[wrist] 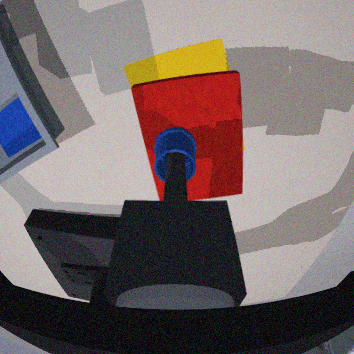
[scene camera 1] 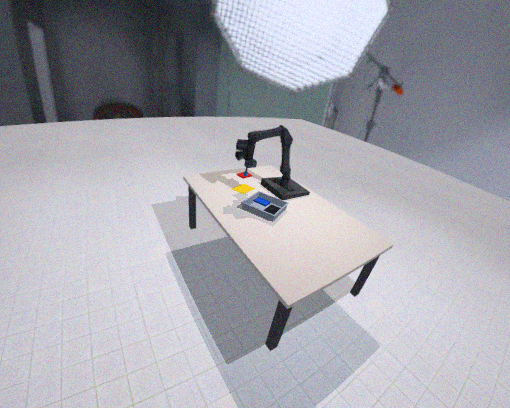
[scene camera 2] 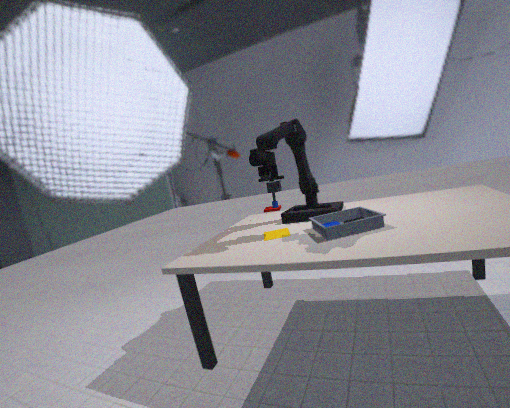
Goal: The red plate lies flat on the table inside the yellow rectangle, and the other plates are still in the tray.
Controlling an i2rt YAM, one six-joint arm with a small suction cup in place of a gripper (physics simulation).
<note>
My suction cup [wrist: 177,139] holds a red plate [wrist: 208,105], which touches nothing else. Also in view: a yellow rectangle [wrist: 209,56].
</note>
